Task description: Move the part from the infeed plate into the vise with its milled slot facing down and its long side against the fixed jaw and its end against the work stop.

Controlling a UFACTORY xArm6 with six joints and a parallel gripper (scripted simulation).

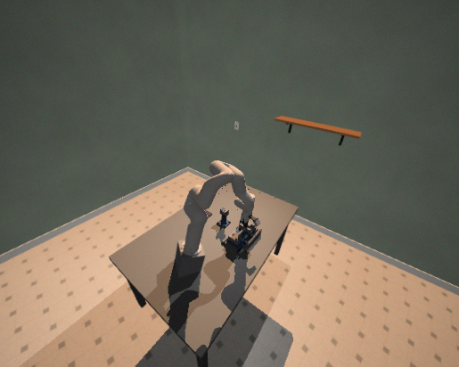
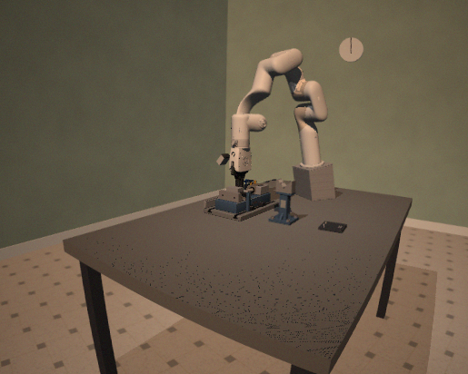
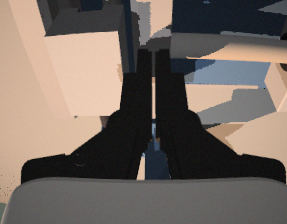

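Now: the part 3 cm below my hand, 3 cm ahead of it and 1 cm to the right of it. The rest, counted from my hand: air cylinder rod (5 cm behind, 4 cm below, 1 cm to the left); work stop (4 cm to the left, 4 cm ahead, 3 cm below); vise base rail (9 cm to the right, 9 cm below, 5 cm behind).
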